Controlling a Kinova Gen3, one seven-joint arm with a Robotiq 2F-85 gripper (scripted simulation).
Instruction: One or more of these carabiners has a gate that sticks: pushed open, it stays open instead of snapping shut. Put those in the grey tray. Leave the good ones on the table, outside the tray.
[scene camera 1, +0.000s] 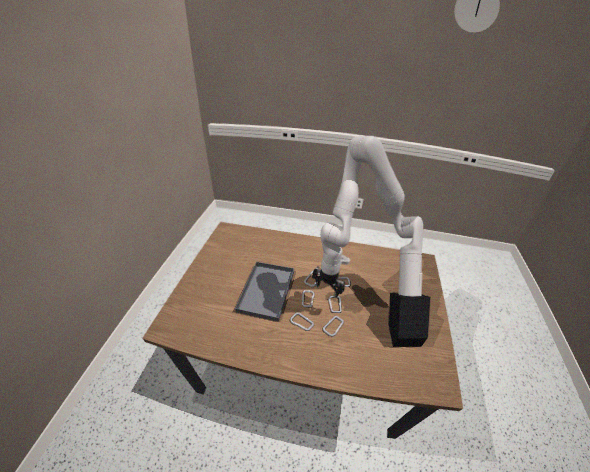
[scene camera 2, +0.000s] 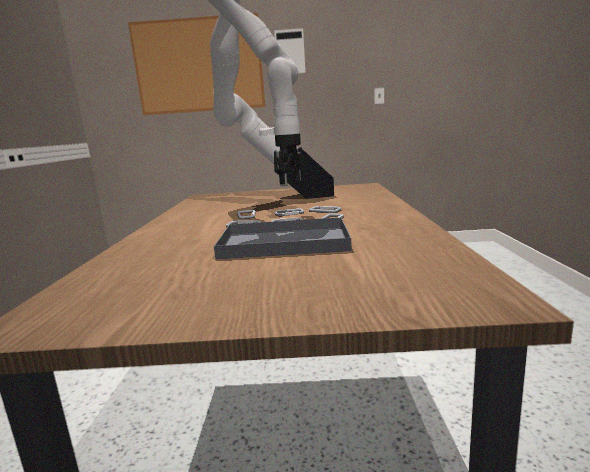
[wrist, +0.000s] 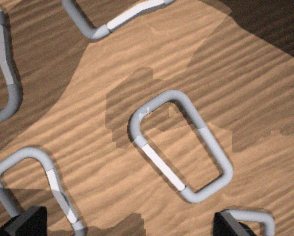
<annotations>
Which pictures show the grey tray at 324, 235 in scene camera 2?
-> Scene camera 1 and scene camera 2 only.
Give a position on a grey tray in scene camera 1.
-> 264, 292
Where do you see my gripper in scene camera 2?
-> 290, 183
</annotations>
